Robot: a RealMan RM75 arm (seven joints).
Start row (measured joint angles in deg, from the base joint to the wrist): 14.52, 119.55, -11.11, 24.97, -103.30, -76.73, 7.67
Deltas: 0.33, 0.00, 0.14, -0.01, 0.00, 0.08, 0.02; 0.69, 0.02, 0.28, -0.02, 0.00, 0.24, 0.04; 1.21, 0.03, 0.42, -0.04, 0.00, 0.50, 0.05; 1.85, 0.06, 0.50, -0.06, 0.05, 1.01, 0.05; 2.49, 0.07, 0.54, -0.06, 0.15, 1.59, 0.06; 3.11, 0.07, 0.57, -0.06, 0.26, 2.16, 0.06; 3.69, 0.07, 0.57, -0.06, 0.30, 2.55, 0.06; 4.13, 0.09, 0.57, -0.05, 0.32, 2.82, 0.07; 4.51, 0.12, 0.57, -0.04, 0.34, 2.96, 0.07; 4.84, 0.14, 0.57, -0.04, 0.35, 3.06, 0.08; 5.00, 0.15, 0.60, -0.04, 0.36, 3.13, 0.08; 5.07, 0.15, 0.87, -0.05, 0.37, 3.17, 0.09; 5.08, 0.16, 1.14, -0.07, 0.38, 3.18, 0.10; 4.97, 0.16, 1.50, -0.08, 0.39, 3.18, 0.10; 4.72, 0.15, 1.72, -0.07, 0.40, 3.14, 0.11; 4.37, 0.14, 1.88, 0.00, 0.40, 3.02, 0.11; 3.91, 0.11, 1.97, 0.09, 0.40, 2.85, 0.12; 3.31, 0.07, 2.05, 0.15, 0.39, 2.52, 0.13
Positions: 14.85, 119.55, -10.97, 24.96, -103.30, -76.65, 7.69; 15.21, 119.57, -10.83, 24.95, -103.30, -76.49, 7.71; 15.73, 119.58, -10.69, 24.93, -103.30, -76.23, 7.72; 16.37, 119.61, -10.61, 24.91, -103.25, -75.72, 7.72; 17.01, 119.62, -10.57, 24.91, -103.15, -75.14, 7.73; 17.63, 119.62, -10.54, 24.91, -103.04, -74.57, 7.73; 18.21, 119.62, -10.54, 24.91, -103.00, -74.18, 7.73; 18.65, 119.64, -10.54, 24.92, -102.98, -73.91, 7.74; 19.03, 119.67, -10.54, 24.93, -102.96, -73.77, 7.74; 19.36, 119.69, -10.54, 24.93, -102.95, -73.67, 7.75; 19.52, 119.70, -10.51, 24.93, -102.94, -73.60, 7.75; 19.59, 119.70, -10.24, 24.92, -102.93, -73.56, 7.76; 19.60, 119.71, -9.97, 24.90, -102.92, -73.55, 7.77; 19.49, 119.71, -9.61, 24.89, -102.91, -73.55, 7.77; 19.24, 119.70, -9.39, 24.90, -102.90, -73.59, 7.78; 18.89, 119.69, -9.23, 24.97, -102.90, -73.71, 7.78; 18.43, 119.66, -9.14, 25.06, -102.90, -73.88, 7.79; 17.83, 119.62, -9.06, 25.12, -102.91, -74.21, 7.80
